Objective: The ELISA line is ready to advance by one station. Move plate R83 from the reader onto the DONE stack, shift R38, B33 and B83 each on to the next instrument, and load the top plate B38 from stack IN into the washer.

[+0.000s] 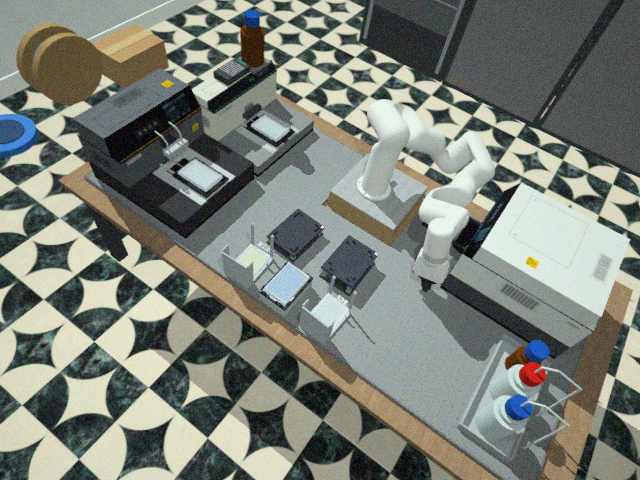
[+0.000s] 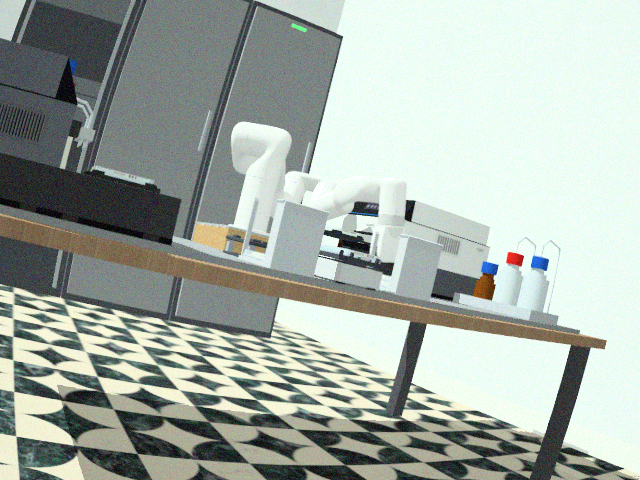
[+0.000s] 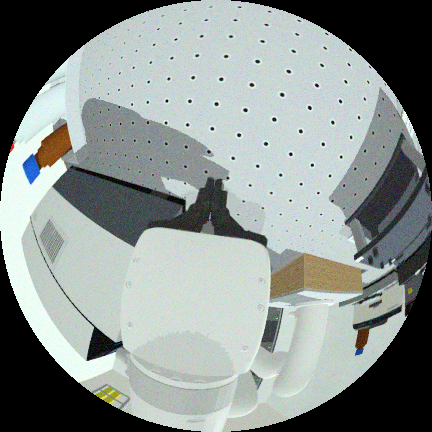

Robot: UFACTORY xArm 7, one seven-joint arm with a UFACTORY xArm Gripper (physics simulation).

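Pixels of known places: gripper, fingertip midpoint: [image 1: 425, 288] [image 3: 214, 187]; arm's base at its link origin: [image 1: 373, 187] [image 3: 313, 303].
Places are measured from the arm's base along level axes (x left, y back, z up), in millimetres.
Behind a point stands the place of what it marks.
Note:
My gripper [image 1: 425, 285] {z -60, x 372, y -170 mm} [image 3: 214, 187] {z -60, x 372, y -170 mm} is shut and empty, pointing down above the grey board beside the white instrument [image 1: 558, 232] {z 209, x 575, y 93 mm} [image 2: 449, 227] {z 162, x 591, y -109 mm}. A clear plate [image 1: 200, 174] {z 47, x -427, y -440 mm} [image 2: 124, 176] {z 42, x -425, y -480 mm} lies on the black instrument's carrier. Another clear plate [image 1: 269, 127] {z 19, x -467, y -74 mm} lies on the carrier of the beige instrument at the back. A yellowish plate [image 1: 253, 258] {z -41, x -97, y -506 mm} sits in the left upright-walled holder and a white plate [image 1: 329, 311] {z -31, x 208, y -477 mm} in the right one. A blue plate [image 1: 285, 284] {z 7, x 61, y -522 mm} lies between them. Plate labels are unreadable, so I cannot tell which plate is which. The white instrument's front opening is mostly hidden.
Two dark square units [image 1: 296, 232] {z -21, x -64, y -340 mm} [image 1: 349, 263] {z -2, x 148, y -316 mm} stand between the holders and the arm's wooden-sided base [image 1: 361, 222] {z -57, x 50, y -115 mm} [image 3: 320, 272] {z -40, x 119, y -107 mm}. A tray with a brown bottle, a red-capped bottle [image 1: 532, 374] {z 123, x 732, y -307 mm} [image 2: 511, 279] {z 43, x 707, y -330 mm} and a blue-capped bottle [image 1: 518, 407] {z 123, x 743, y -410 mm} [image 2: 535, 284] {z 41, x 716, y -431 mm} stands at the right end, with thin tubes rising beside it.

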